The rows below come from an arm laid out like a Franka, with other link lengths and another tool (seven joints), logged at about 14 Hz.
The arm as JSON. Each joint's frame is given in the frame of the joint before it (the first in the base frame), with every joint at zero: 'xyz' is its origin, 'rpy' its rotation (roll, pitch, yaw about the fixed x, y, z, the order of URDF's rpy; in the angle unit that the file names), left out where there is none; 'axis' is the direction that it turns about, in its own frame. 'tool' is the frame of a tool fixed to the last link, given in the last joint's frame.
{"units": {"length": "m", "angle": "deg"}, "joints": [
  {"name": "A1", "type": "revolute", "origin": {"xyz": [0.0, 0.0, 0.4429]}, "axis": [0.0, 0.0, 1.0]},
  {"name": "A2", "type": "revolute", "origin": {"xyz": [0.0, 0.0, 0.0], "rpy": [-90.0, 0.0, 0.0]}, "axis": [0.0, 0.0, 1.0]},
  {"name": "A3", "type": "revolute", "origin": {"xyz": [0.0, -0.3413, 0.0], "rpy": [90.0, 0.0, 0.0]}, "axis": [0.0, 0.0, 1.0]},
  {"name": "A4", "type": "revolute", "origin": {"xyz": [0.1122, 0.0, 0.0], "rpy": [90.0, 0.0, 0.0]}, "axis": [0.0, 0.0, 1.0]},
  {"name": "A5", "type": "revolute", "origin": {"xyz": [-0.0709, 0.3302, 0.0], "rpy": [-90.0, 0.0, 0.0]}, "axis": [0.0, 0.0, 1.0]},
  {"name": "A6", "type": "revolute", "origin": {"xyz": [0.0, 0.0, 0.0], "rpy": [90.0, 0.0, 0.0]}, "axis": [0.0, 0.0, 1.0]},
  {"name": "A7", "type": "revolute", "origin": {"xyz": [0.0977, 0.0, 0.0], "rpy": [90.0, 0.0, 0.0]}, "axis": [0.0, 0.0, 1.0]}
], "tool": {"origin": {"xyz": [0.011, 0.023, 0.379], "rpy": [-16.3, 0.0, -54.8]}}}
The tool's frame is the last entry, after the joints.
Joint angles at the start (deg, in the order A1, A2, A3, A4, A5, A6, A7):
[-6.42, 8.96, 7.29, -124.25, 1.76, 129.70, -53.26]
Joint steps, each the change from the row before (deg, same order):
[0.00, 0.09, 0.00, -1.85, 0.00, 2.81, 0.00]
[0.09, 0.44, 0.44, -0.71, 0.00, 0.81, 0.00]
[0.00, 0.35, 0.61, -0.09, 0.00, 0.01, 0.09]
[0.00, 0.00, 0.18, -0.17, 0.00, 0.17, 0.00]
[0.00, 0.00, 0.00, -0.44, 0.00, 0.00, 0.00]
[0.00, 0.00, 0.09, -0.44, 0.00, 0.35, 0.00]
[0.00, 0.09, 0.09, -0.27, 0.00, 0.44, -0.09]
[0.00, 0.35, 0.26, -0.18, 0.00, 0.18, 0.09]
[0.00, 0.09, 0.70, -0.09, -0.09, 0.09, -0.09]
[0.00, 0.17, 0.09, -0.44, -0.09, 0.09, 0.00]
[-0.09, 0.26, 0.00, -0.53, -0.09, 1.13, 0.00]
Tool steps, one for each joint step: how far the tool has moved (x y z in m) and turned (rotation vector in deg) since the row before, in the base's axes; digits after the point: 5 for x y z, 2 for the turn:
[0.00029, -0.00031, -0.00840, -0.04, -0.87, -0.08]
[-0.00368, 0.00546, -0.00741, 0.10, 0.33, 0.50]
[-0.00259, 0.00633, -0.00375, 0.13, 0.42, 0.51]
[-0.00063, 0.00180, -0.00078, 0.03, 0.00, 0.17]
[-0.00445, -0.00009, -0.00289, -0.02, 0.44, 0.01]
[-0.00214, 0.00082, -0.00225, 0.00, 0.09, 0.08]
[-0.00023, 0.00094, -0.00182, 0.03, -0.09, 0.16]
[-0.00238, 0.00272, -0.00403, 0.07, 0.35, 0.16]
[-0.00107, 0.00681, -0.00106, 0.08, 0.07, 0.84]
[-0.00477, 0.00055, -0.00418, -0.05, 0.51, 0.17]
[0.00097, -0.00100, -0.00390, -0.02, -0.35, -0.06]

